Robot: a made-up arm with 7 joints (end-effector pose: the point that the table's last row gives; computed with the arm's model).
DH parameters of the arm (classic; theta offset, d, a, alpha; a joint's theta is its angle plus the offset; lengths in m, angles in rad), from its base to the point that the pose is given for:
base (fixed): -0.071 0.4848 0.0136 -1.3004
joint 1: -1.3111 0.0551 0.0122 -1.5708
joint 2: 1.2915 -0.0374 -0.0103 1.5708
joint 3: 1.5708 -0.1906 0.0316 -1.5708
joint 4: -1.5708 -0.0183 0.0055 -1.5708
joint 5: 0 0.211 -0.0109 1.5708
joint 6: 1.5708 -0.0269 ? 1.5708
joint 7: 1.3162 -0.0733 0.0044 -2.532
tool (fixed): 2.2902 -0.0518 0 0
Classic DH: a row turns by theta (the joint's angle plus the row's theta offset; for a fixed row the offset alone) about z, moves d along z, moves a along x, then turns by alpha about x.
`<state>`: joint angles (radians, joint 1 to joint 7).
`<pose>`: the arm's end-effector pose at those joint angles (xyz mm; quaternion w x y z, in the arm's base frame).
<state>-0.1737 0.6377 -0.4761 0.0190 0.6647 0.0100 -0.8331</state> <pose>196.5 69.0 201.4 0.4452 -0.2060 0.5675 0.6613</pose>
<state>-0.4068 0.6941 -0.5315 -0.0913 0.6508 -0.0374 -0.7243</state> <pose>253.1 34.1 263.6 0.5856 -0.2909 0.5218 0.5479</pose>
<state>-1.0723 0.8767 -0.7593 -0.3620 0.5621 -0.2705 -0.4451</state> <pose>275.9 -62.4 427.9 0.8518 -0.3332 0.3822 0.1320</pose>
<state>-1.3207 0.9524 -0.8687 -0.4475 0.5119 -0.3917 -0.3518</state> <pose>253.5 -85.4 462.7 0.8990 -0.2751 0.3405 -0.0138</pose>
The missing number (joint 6, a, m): 0.0276
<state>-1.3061 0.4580 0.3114 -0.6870 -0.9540 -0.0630 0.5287</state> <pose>126.9 28.3 680.6 0.0221 0.6354 -0.5684 0.5221</pose>
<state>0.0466 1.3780 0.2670 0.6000 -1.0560 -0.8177 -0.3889</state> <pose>246.0 362.4 435.5 0.2787 -0.8793 0.3049 0.2369</pose>
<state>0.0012 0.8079 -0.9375 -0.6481 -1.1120 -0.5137 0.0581</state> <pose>51.5 -89.8 349.6 0.3660 0.5107 -0.7624 -0.1549</pose>
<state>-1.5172 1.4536 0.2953 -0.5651 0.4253 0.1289 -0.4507</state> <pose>70.4 93.6 759.5 0.7028 -0.6653 -0.2456 -0.0557</pose>
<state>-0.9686 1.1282 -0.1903 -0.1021 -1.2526 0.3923 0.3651</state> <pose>310.1 67.4 513.4 0.0308 0.8372 -0.4950 -0.2303</pose>
